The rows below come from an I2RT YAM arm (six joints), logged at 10 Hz.
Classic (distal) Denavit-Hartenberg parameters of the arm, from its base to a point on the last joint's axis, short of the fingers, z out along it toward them. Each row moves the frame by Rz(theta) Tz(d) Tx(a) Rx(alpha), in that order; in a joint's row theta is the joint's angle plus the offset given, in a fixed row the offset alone. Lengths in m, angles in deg.
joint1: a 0.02; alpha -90; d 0.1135; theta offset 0
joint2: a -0.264; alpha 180; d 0; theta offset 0
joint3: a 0.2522; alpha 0; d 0; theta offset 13.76
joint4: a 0.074; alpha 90; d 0; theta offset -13.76
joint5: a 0; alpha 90; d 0; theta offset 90
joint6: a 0; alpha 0; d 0.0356; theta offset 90
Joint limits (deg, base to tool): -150..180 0..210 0..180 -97..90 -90..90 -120..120
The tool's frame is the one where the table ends.
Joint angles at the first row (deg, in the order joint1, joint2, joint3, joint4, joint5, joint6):
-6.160 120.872 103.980 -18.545 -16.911 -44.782
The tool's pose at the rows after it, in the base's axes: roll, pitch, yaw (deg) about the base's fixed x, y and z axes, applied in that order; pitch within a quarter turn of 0, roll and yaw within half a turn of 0; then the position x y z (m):
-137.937 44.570 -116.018 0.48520 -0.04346 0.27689
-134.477 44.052 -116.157 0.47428 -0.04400 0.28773
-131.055 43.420 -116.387 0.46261 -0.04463 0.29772
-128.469 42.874 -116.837 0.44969 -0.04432 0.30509
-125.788 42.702 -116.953 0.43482 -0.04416 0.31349
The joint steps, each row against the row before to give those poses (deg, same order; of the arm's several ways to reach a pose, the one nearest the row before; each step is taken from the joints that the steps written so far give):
-0.061 -2.749 -1.899 1.341 1.644 0.770
0.002 -3.254 -3.065 2.022 2.872 0.243
-0.011 -3.276 -3.112 1.950 2.960 0.044
0.061 -3.344 -3.442 1.683 2.561 0.043
-0.018 -3.724 -3.597 1.662 2.100 0.088

